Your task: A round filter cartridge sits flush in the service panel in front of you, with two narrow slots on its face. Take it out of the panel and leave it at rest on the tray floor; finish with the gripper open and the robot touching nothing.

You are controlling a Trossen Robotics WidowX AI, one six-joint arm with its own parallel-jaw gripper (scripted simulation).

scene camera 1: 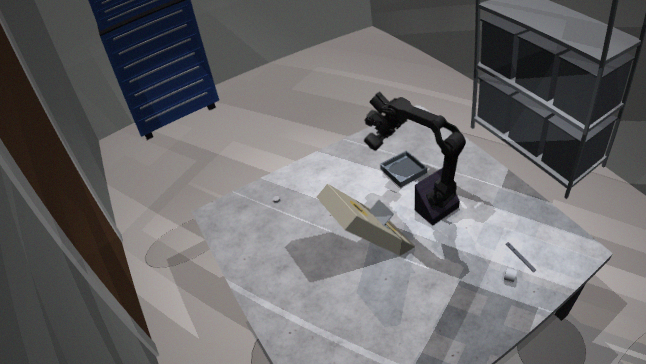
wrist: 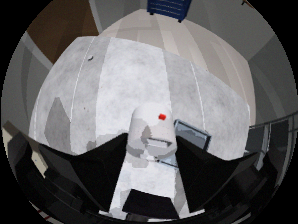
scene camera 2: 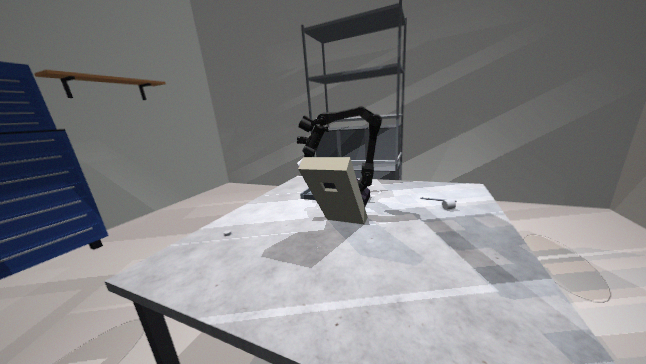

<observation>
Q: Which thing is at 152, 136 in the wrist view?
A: A round filter cartridge.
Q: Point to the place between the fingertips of my gripper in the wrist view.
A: At 151, 138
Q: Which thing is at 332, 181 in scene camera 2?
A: A service panel.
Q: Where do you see a tray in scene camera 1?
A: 404, 168
</observation>
